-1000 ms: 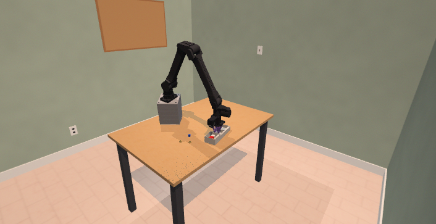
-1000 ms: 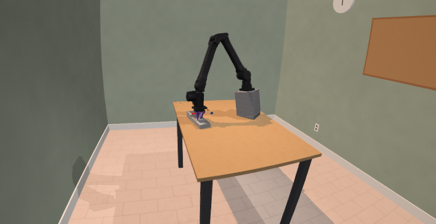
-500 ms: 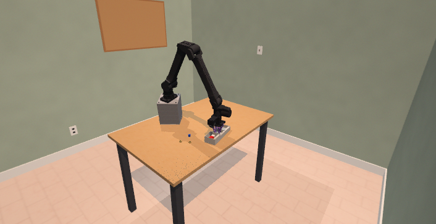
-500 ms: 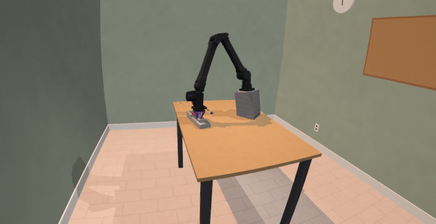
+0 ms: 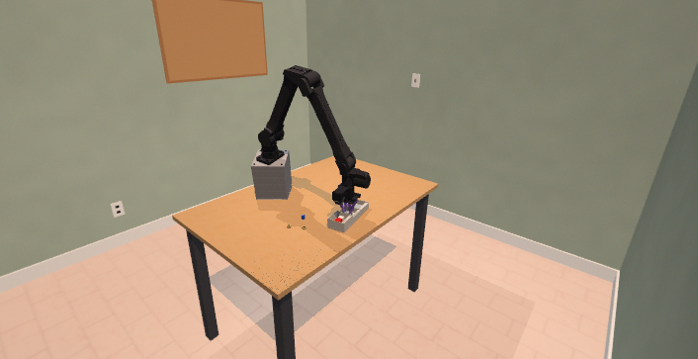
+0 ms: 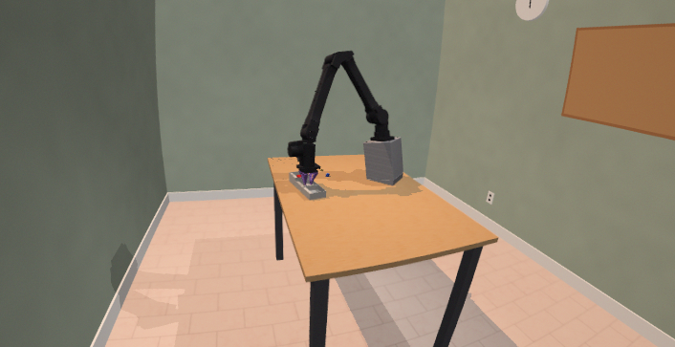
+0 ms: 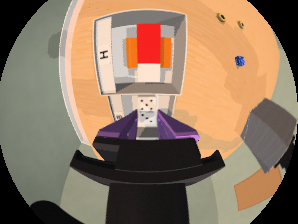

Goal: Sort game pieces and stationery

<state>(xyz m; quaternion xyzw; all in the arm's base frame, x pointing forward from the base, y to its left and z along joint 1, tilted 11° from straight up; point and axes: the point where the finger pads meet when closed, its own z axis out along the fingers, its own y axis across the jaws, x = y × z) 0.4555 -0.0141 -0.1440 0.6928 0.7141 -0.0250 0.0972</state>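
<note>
The grey bin row is 1 cm ahead of my hand. From my hand the other things lie so: red piece: 8 cm to the right; then white domino: 1 cm below; then orange block: 8 cm to the right, 1 cm below.
</note>
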